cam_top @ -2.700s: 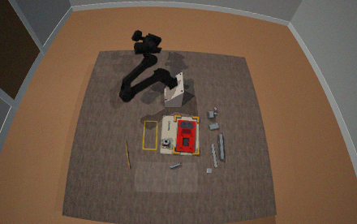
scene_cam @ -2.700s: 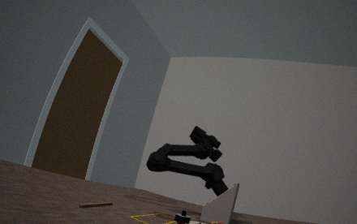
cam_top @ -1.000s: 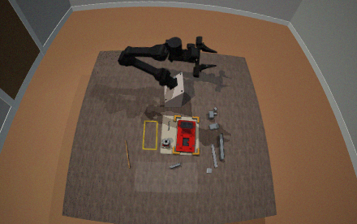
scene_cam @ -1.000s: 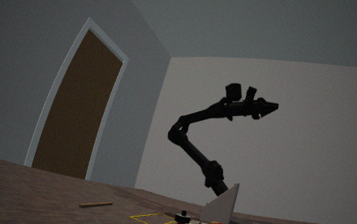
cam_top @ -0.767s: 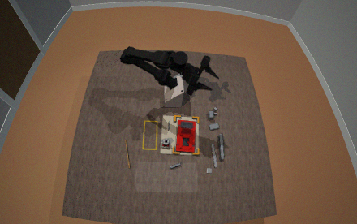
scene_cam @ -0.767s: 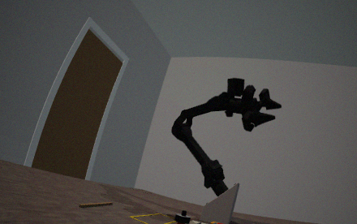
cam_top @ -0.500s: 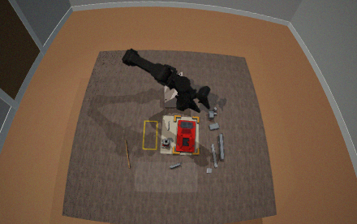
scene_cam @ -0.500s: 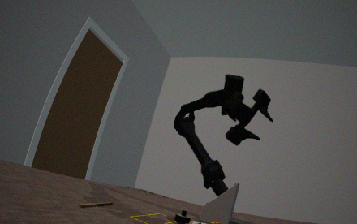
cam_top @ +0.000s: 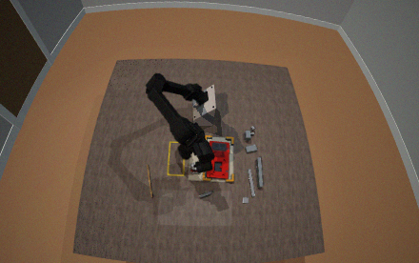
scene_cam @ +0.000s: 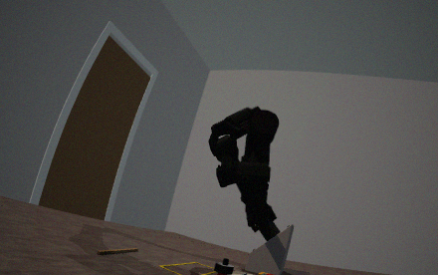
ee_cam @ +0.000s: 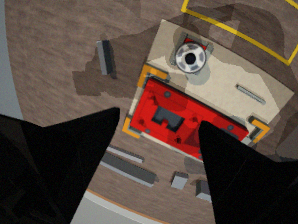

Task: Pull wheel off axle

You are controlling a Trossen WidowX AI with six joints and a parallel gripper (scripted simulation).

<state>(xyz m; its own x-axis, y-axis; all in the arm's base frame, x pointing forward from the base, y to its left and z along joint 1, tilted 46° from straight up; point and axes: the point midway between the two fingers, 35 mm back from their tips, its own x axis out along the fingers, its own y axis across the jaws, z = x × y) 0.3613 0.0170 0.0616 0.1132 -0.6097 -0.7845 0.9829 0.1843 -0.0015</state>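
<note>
Now: gripper tip 110 mm above the grey wheel, 30 mm to the left of it and 10 mm past it.
</note>
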